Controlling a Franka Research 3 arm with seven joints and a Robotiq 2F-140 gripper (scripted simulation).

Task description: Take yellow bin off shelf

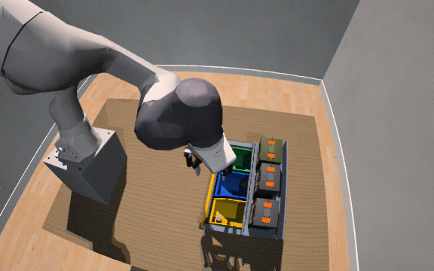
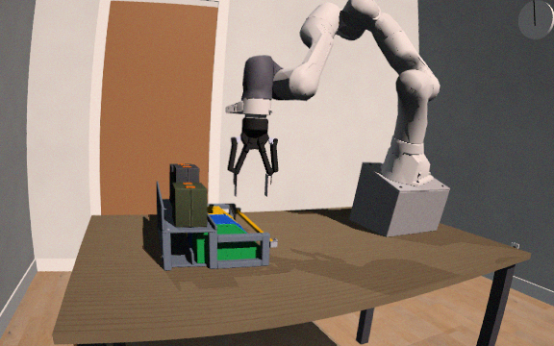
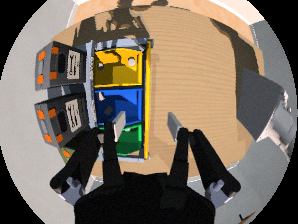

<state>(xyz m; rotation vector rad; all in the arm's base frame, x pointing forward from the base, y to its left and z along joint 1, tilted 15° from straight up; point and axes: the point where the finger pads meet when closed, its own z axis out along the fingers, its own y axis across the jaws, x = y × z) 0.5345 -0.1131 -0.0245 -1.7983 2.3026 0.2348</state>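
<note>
Now: the yellow rail 110 mm below my hand. From my hand the other things lie so: yellow open bin 70 mm ahead, 130 mm to the right, 130 mm below; then blue bin 100 mm ahead, 20 mm to the right, 130 mm below; then green bin 130 mm ahead, 90 mm to the left, 130 mm below.
</note>
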